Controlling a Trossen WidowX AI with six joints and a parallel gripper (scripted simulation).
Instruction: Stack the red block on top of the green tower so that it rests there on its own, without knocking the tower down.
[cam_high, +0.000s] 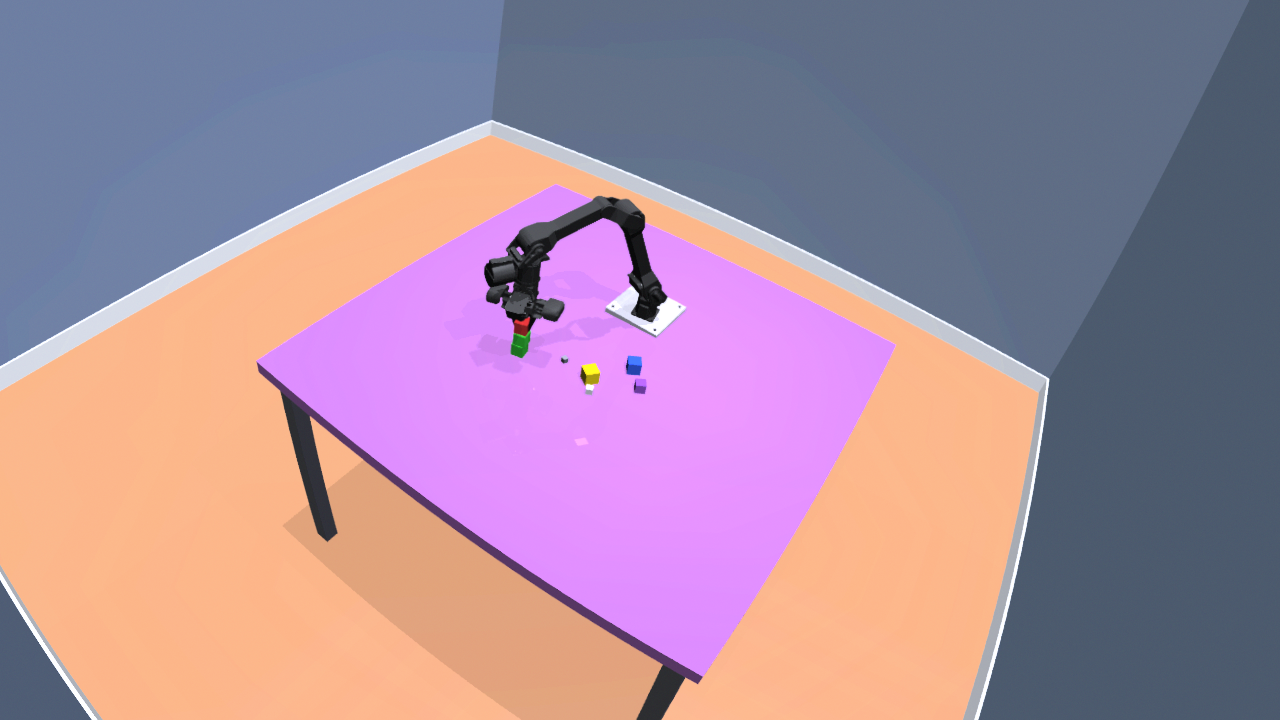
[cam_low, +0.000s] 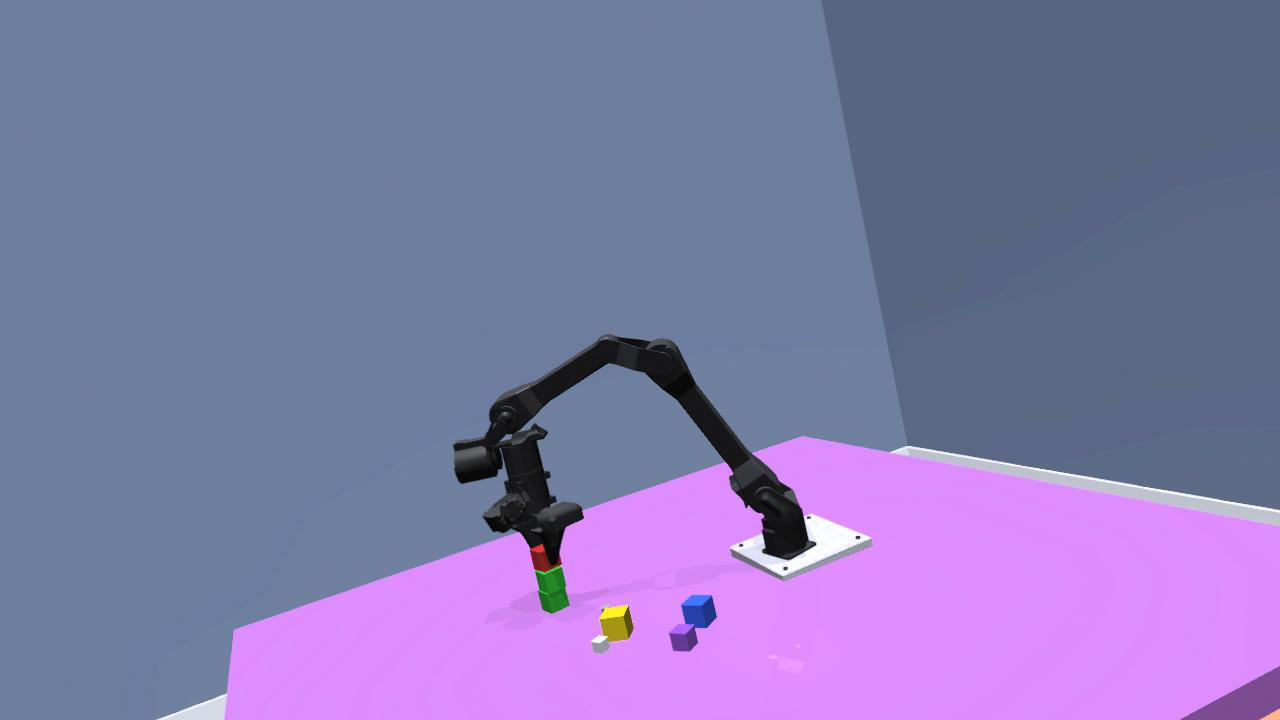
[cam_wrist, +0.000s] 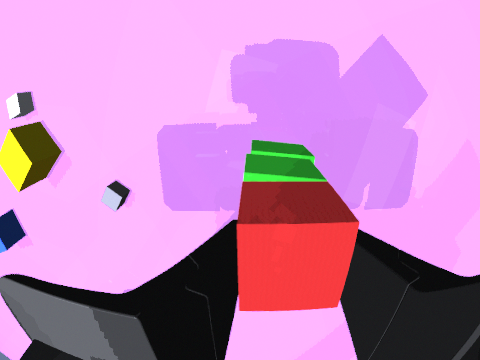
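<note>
Right now the red block is 1 cm above my gripper tip. Also, from my gripper tip: small white block 5 cm ahead, 21 cm to the left, 7 cm below; then tiny grey block 3 cm behind, 11 cm to the left, 7 cm below; then yellow block 19 cm to the left, 6 cm below.
</note>
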